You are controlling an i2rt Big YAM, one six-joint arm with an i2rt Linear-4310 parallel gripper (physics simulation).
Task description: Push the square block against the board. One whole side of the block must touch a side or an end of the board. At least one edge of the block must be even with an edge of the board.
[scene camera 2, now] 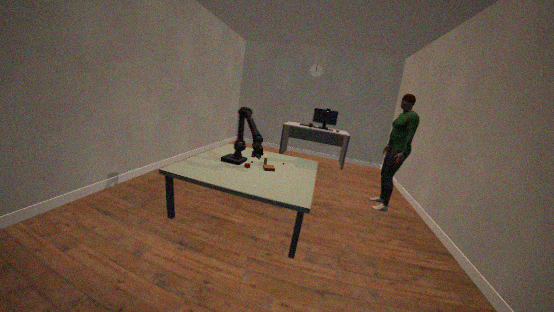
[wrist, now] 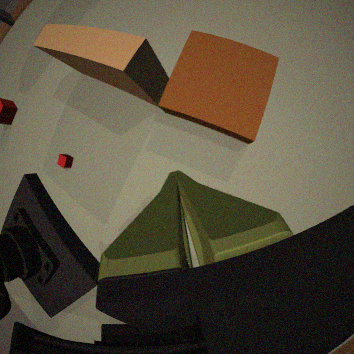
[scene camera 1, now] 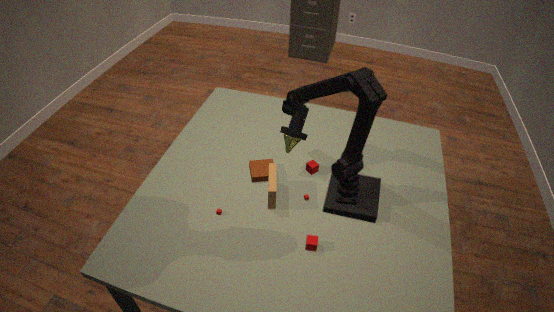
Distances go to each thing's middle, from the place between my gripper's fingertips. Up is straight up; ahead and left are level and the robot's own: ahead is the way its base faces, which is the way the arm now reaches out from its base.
Scene:
I see the square block [wrist: 222,84] 10 cm ahead of my hand, 9 cm below it and 4 cm to the left of it. Also, from my hand: pale wooden board [wrist: 126,61] 16 cm to the left, 5 cm below, 3 cm ahead.

